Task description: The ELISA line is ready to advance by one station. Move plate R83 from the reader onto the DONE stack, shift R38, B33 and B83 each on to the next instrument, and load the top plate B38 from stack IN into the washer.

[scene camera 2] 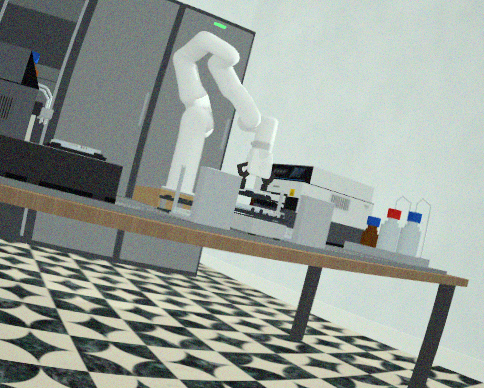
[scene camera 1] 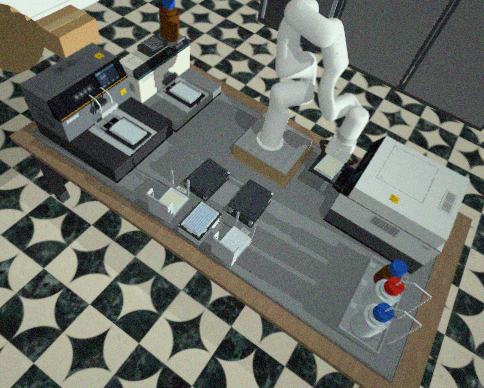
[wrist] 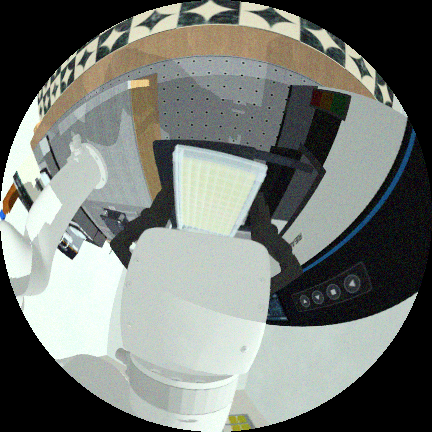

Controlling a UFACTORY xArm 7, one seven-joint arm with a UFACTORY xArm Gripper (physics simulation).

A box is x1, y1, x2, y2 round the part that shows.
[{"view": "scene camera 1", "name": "my gripper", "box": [319, 132, 358, 171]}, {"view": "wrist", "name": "my gripper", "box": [109, 180, 301, 388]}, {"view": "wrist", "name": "pale yellow well plate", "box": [172, 144, 266, 236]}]
